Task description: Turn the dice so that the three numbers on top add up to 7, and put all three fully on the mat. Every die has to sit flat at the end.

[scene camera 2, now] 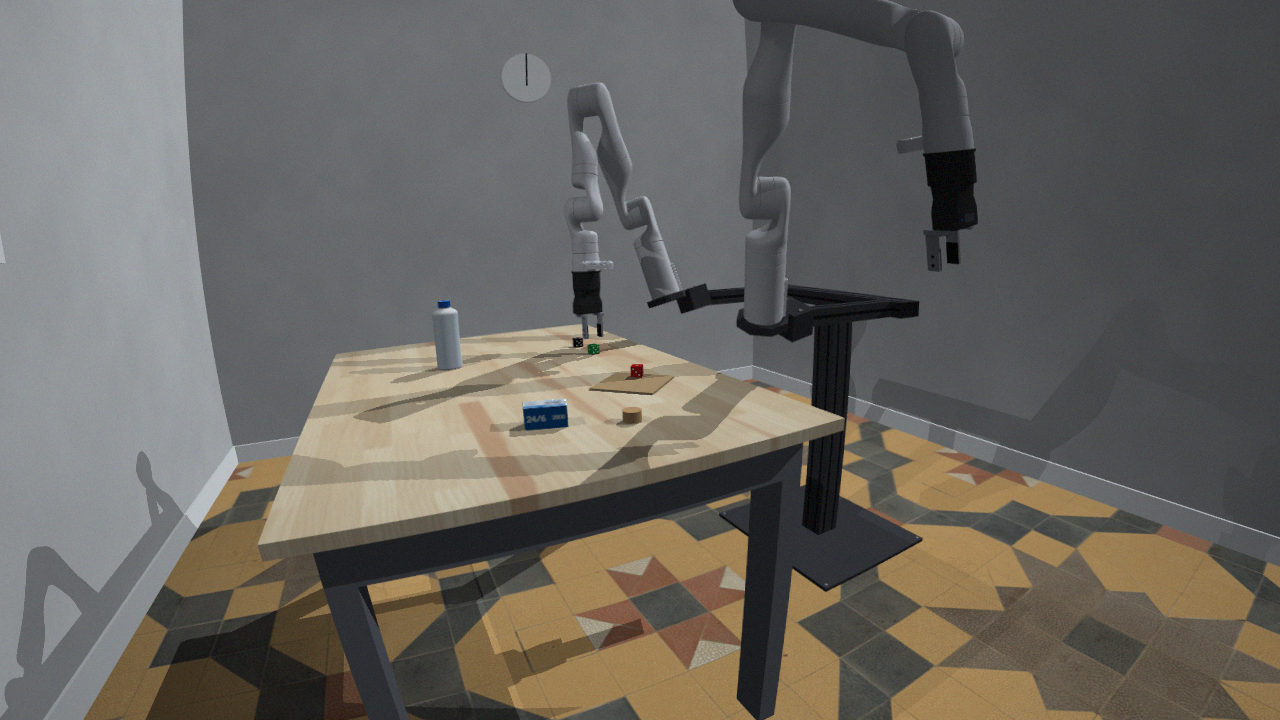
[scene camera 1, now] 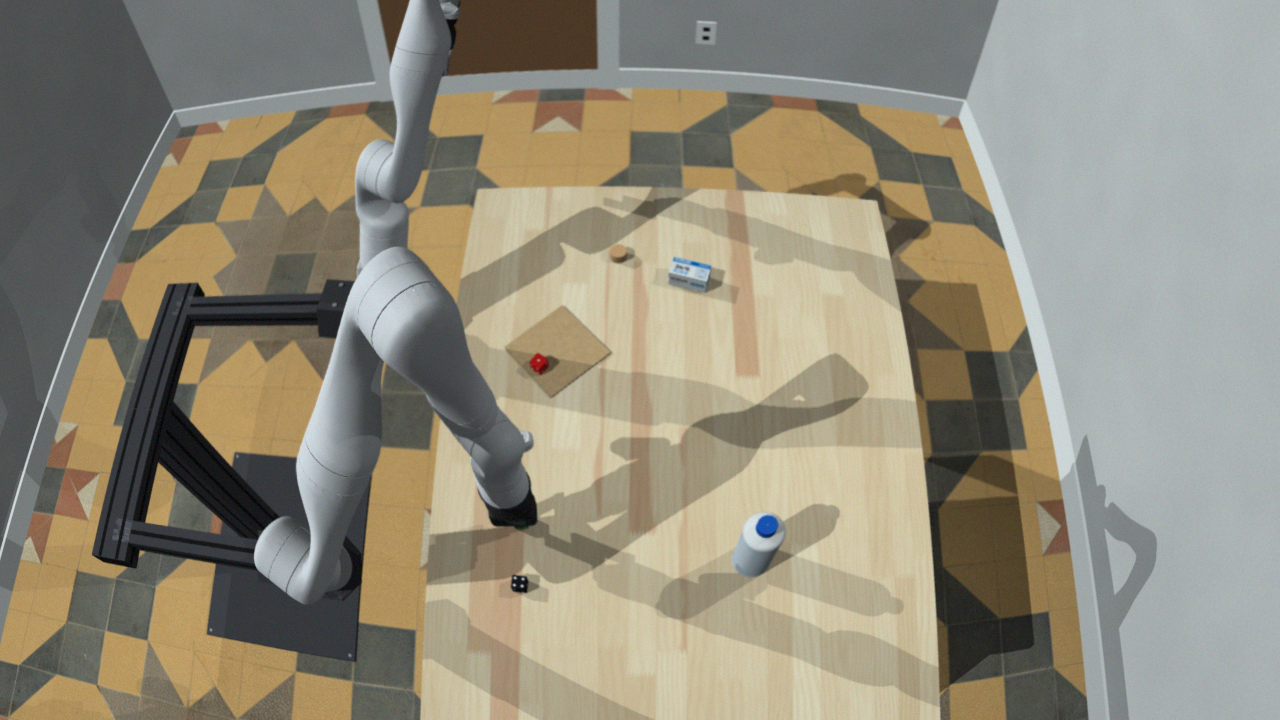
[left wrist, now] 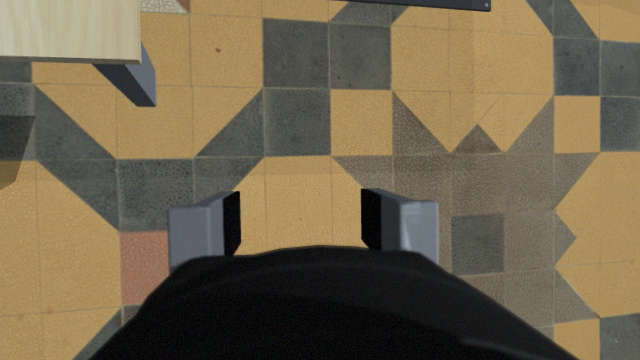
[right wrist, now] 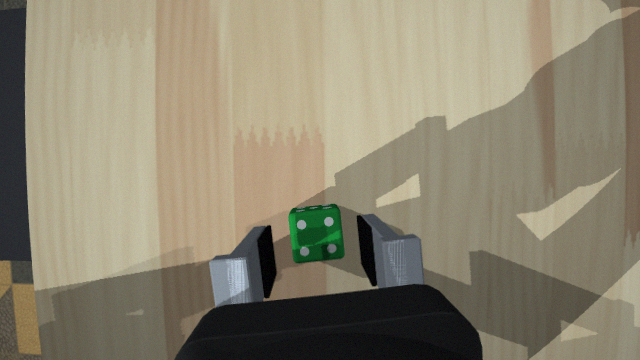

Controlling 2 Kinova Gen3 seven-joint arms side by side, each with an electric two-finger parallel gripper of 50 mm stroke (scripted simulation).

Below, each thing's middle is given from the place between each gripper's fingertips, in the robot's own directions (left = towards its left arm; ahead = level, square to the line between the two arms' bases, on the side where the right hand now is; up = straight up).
The green die [right wrist: 316, 234] lies 5 cm below my right hand [scene camera 2: 593, 337]. Round my right hand: staples box [scene camera 2: 546, 414]: 26 cm ahead, 52 cm to the left, 4 cm below; then brown square mat [scene camera 1: 571, 349]: 3 cm ahead, 34 cm to the left, 6 cm below; then white bottle [scene camera 1: 759, 542]: 39 cm ahead, 4 cm to the right, 2 cm above.
Now: left hand [scene camera 2: 944, 266] 520 mm to the left of the brown square mat, 330 mm short of it and 280 mm above it. The rest, counted from my left hand: green die 860 mm to the right, 300 mm ahead, 270 mm below; then staples box 560 mm ahead, 340 mm to the right, 260 mm below; then white bottle 900 mm to the right, 690 mm ahead, 200 mm below.
